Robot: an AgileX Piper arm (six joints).
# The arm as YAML. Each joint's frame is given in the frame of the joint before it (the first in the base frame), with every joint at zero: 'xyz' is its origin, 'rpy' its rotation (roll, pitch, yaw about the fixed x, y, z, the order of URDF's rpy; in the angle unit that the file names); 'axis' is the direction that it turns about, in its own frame. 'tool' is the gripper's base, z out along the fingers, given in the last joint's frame.
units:
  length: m
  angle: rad
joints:
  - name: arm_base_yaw
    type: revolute
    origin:
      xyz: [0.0, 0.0, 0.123]
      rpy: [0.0, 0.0, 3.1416]
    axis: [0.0, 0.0, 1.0]
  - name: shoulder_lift
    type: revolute
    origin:
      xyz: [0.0, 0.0, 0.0]
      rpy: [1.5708, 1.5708, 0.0]
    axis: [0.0, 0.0, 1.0]
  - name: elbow
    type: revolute
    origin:
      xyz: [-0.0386, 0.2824, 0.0]
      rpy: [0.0, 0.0, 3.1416]
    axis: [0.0, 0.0, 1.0]
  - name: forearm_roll
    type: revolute
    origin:
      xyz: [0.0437, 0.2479, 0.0]
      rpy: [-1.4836, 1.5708, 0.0]
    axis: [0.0, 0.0, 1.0]
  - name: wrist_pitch
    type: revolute
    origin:
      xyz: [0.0, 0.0, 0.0]
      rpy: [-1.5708, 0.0, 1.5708]
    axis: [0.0, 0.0, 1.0]
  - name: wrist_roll
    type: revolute
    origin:
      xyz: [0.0, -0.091, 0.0]
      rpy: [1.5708, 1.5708, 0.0]
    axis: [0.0, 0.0, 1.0]
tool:
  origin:
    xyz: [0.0, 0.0, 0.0]
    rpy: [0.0, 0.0, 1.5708]
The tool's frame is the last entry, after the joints.
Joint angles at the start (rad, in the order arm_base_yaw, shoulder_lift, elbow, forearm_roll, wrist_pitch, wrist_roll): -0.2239, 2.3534, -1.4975, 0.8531, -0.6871, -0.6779
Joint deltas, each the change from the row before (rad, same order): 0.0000, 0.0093, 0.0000, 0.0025, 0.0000, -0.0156; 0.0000, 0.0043, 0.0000, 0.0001, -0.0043, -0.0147; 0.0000, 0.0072, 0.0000, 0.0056, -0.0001, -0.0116; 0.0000, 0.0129, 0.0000, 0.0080, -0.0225, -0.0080; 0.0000, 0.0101, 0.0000, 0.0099, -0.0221, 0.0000; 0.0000, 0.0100, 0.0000, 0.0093, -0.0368, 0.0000; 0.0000, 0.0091, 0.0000, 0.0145, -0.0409, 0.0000; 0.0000, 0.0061, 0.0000, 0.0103, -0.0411, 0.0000; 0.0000, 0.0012, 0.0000, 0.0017, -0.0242, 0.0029; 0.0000, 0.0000, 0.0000, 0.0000, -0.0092, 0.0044; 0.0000, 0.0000, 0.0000, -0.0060, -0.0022, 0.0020; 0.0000, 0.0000, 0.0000, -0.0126, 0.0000, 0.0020; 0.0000, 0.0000, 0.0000, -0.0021, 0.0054, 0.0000
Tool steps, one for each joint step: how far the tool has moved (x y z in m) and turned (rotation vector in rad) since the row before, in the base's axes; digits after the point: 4 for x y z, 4 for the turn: -0.0002, -0.0001, -0.0047, -0.0074, 0.0189, 0.0020; -0.0001, -0.0002, -0.0018, -0.0123, 0.0116, 0.0012; -0.0003, -0.0001, -0.0038, -0.0029, 0.0137, -0.0011; -0.0010, -0.0013, -0.0050, -0.0125, 0.0051, -0.0157; -0.0011, -0.0013, -0.0037, -0.0062, -0.0028, -0.0189; -0.0015, -0.0020, -0.0025, -0.0170, -0.0098, -0.0262; -0.0020, -0.0022, -0.0019, -0.0170, -0.0130, -0.0323; -0.0018, -0.0021, -0.0003, -0.0209, -0.0149, -0.0294; -0.0008, -0.0010, 0.0012, -0.0140, -0.0125, -0.0146; -0.0003, -0.0004, 0.0007, -0.0038, -0.0077, -0.0056; 0.0002, 0.0001, 0.0004, -0.0042, -0.0017, 0.0030; 0.0006, 0.0004, 0.0005, -0.0070, 0.0003, 0.0091; 0.0003, 0.0003, -0.0003, 0.0024, 0.0029, 0.0044
